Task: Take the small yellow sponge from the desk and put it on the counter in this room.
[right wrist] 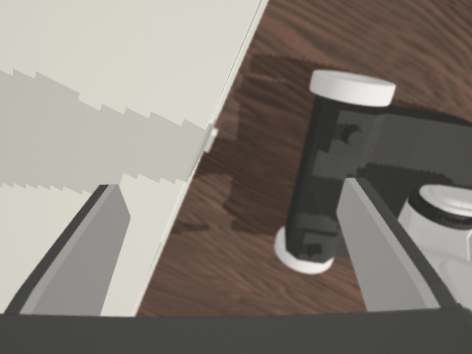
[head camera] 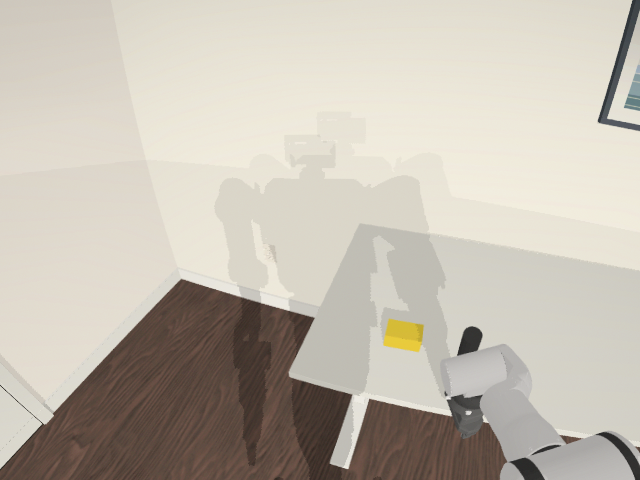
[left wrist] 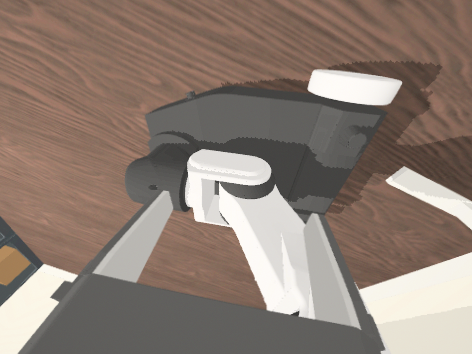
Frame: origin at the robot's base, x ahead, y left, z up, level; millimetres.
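Seen in the pictures: left gripper, between the fingertips: (left wrist: 236, 210); right gripper, between the fingertips: (right wrist: 231, 198) (head camera: 458, 416).
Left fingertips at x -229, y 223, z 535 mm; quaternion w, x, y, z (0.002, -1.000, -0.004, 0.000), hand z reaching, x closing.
Note:
A point is followed by its place in that frame.
The small yellow sponge (head camera: 403, 335) @(z 765, x 449, y -192 mm) lies on the white desk (head camera: 542, 320) @(z 720, x 504, y -671 mm) (right wrist: 150, 50) @(z 720, x 256, y -343 mm), near its front edge in the head view. My right gripper (head camera: 466, 424) @(z 740, x 214, y -292 mm) (right wrist: 231, 198) @(z 740, x 214, y -292 mm) is open and empty. It is at the desk's front edge, to the right of and nearer than the sponge in the head view, and its fingertips are hidden there. In the right wrist view one finger overlaps the desk top, the other overlaps the robot's dark base, and the sponge does not show. My left gripper (left wrist: 236, 210) @(z 535, x -229, y 223 mm) is open and empty, pointing down over the robot's base. The counter does not show.
The desk's white leg (head camera: 351, 431) stands under its left part. Dark wood floor (head camera: 180, 372) @(z 0, x 801, y 791 mm) lies left of the desk, and a wall (head camera: 206, 77) @(z 1312, x 1396, y 538 mm) rises behind it. A framed picture (head camera: 617, 67) @(z 1446, x 853, y -920 mm) hangs at the upper right. The robot's base (left wrist: 250, 115) @(z 169, x -244, y 180 mm) (right wrist: 320, 175) @(z 191, x 38, y -51 mm) shows below both wrists.

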